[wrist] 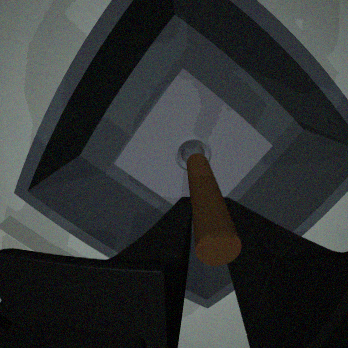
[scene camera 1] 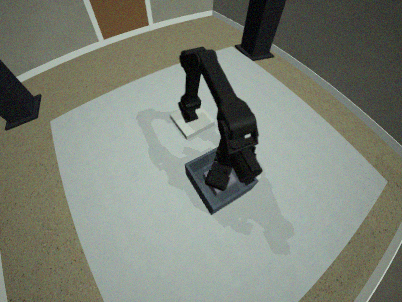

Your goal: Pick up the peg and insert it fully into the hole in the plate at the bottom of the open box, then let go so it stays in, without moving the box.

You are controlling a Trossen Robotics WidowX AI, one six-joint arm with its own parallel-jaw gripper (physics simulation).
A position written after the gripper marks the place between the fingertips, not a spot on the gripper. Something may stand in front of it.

In view: the gripper point(scene camera 1: 221, 169), a blue-grey box point(scene camera 1: 195, 169), a pale square plate point(wrist: 187, 111) and a brown round peg point(wrist: 216, 241).
The blue-grey box also shows in the wrist view point(wrist: 253, 63). The gripper shows as well in the wrist view point(wrist: 203, 205). Scene camera 1 does not show the brown round peg, which is hidden by the gripper.
